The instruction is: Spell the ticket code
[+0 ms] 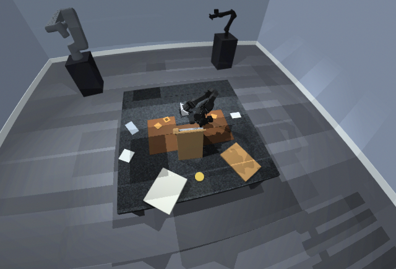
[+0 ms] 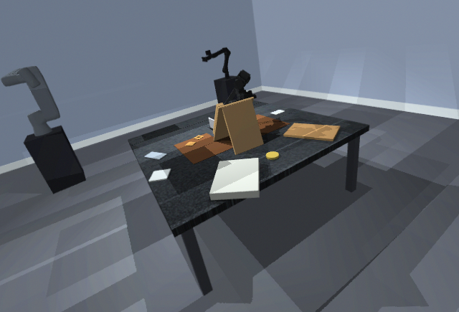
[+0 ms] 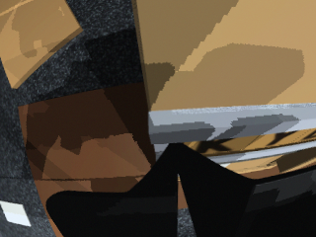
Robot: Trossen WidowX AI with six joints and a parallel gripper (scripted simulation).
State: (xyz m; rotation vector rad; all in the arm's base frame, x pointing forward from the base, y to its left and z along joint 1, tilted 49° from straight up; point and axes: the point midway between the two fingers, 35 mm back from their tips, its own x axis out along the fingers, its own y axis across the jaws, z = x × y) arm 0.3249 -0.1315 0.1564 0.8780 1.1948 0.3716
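Right now the white ticket is 70 mm behind my gripper tip, 30 mm to the right of it and 90 mm below it. Also, from my gripper tip: white box 360 mm ahead, 400 mm to the right, 150 mm below; then brown mat 160 mm behind, 50 mm to the right, 170 mm below; then flat tan slab 330 mm ahead, 250 mm to the left, 160 mm below.
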